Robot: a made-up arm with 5 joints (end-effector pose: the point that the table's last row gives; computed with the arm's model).
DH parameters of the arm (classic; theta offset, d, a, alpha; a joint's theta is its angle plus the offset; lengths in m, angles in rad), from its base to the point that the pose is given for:
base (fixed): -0.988 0 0.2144 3.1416
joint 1: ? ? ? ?
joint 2: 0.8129 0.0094 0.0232 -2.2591
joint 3: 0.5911 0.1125 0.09 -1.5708
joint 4: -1.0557 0 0.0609 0
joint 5: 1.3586 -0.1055 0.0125 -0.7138
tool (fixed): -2.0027 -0.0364 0 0
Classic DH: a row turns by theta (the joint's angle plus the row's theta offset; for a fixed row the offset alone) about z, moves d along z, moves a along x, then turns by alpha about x.
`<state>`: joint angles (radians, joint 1 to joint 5).
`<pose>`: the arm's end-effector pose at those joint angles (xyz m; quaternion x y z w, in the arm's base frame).
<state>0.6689 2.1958 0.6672 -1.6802 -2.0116</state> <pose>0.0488 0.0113 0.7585 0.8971 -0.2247 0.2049 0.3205</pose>
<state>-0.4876 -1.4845 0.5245 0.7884 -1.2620</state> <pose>0.2984 -0.1323 0.6873 -0.3072 -0.6804 0.3269 0.5795</pose>
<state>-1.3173 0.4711 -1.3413 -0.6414 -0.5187</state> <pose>-0.1121 -0.3308 0.8868 -0.2178 0.3828 0.5760 0.6887</pose>
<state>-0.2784 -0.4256 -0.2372 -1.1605 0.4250</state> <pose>0.1719 -0.0103 1.0137 0.3400 0.8987 -0.1945 0.1973</pose>
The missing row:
joint 1: -0.3924 -0.846 -0.0329 -2.267
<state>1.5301 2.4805 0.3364 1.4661 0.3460</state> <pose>0.2670 0.0260 0.7605 0.7646 -0.1706 -0.1459 0.6041</pose>
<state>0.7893 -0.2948 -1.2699 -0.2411 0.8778</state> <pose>0.2161 -0.0373 1.0592 0.9616 -0.0826 0.0111 0.2616</pose>
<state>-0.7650 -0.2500 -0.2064 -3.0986 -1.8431</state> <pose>0.1482 -0.1104 1.0014 -0.8288 -0.4466 0.3356 0.0303</pose>
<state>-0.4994 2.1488 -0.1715 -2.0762 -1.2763</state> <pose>-0.0397 -0.2759 0.7766 -0.7395 -0.5468 -0.3448 0.1879</pose>
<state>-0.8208 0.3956 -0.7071 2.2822 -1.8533</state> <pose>-0.0081 -0.1516 1.0404 0.4508 0.8006 0.1889 0.3467</pose>
